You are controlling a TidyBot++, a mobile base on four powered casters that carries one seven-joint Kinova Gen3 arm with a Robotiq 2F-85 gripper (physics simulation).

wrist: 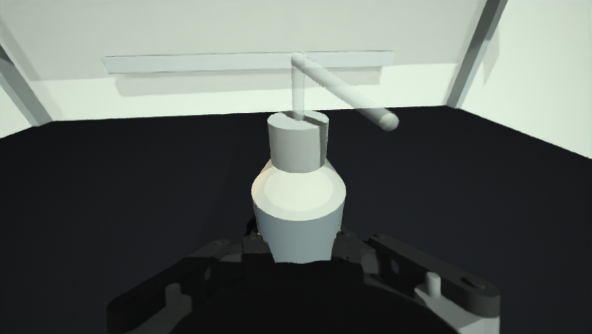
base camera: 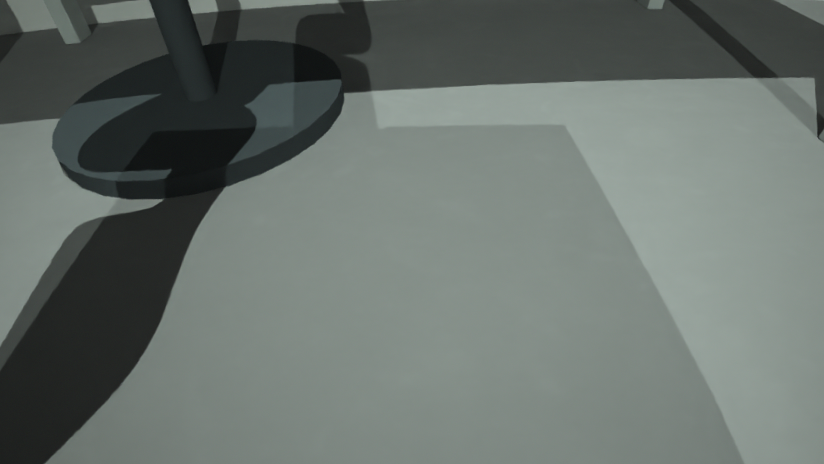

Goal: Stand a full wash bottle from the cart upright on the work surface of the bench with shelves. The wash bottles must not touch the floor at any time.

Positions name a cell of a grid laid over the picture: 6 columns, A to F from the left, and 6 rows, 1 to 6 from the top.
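Observation:
The wrist view shows the robot's gripper (wrist: D5) together with a bench (wrist: B4).

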